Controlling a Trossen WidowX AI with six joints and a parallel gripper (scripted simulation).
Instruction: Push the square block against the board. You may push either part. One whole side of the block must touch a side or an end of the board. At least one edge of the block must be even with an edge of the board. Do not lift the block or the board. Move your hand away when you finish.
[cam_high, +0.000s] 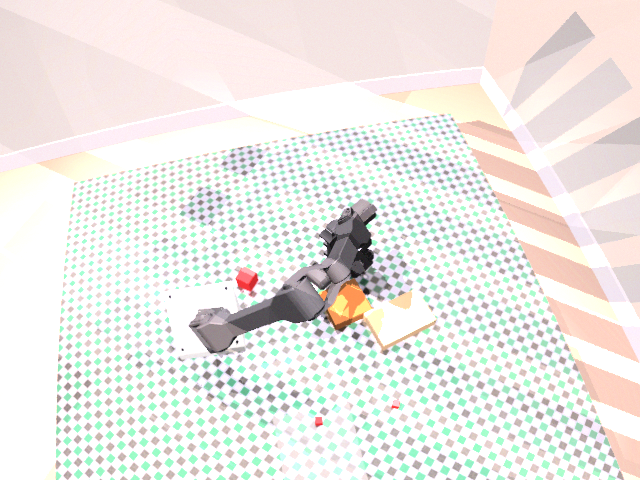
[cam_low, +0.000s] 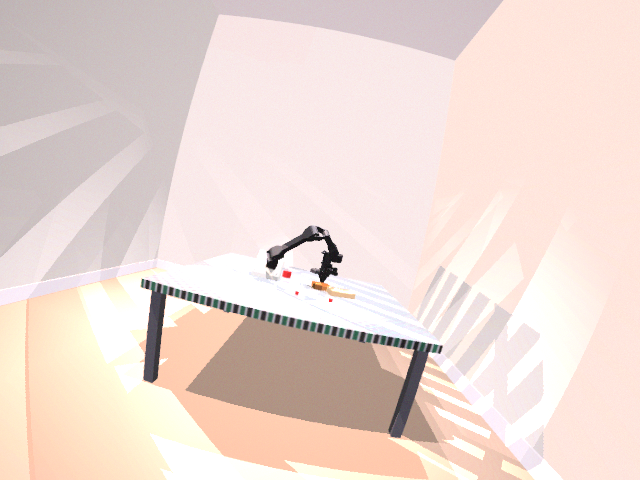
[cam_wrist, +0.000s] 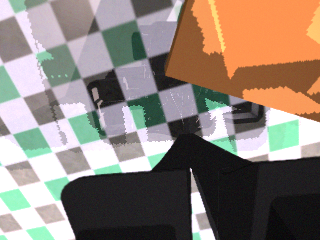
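The orange square block lies 90 mm to the right of my gripper tip and 10 mm above it. From my gripper tip the other things lie so: red cube: 240 mm behind, 20 mm to the left, 10 mm above; then pale tan board: 150 mm to the right, 130 mm ahead, 10 mm above.
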